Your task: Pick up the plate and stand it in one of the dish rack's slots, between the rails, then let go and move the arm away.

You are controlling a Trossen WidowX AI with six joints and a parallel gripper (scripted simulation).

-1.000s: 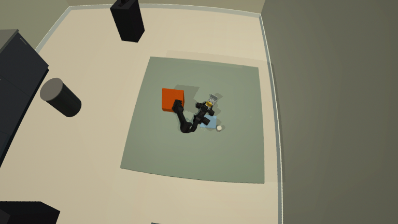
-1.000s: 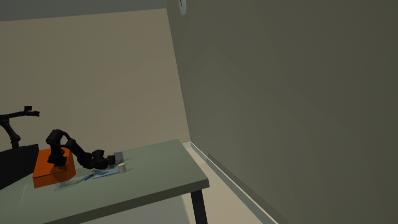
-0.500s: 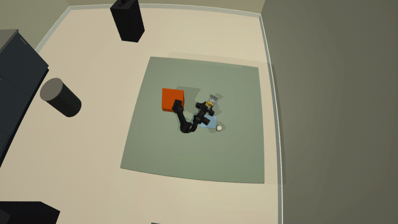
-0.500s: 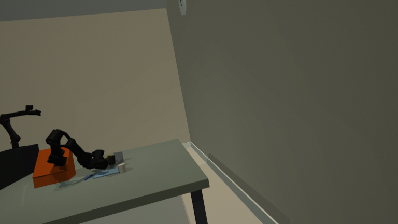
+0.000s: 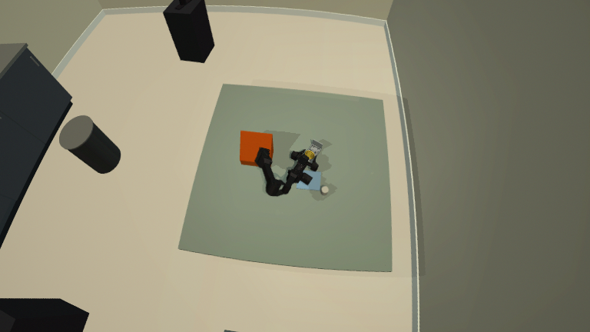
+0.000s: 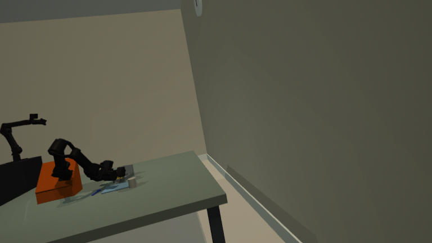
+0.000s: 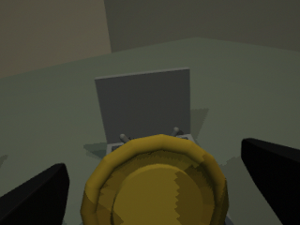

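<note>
Right now the yellow plate is 1 cm to the right of my gripper tip and 2 cm below it. From my gripper tip the other things lie so: grey dish rack 1 cm ahead, 2 cm to the left, 4 cm below; blue spoon 9 cm behind, 18 cm to the right, 6 cm below; white cup 13 cm ahead, 23 cm to the right, 4 cm below.
</note>
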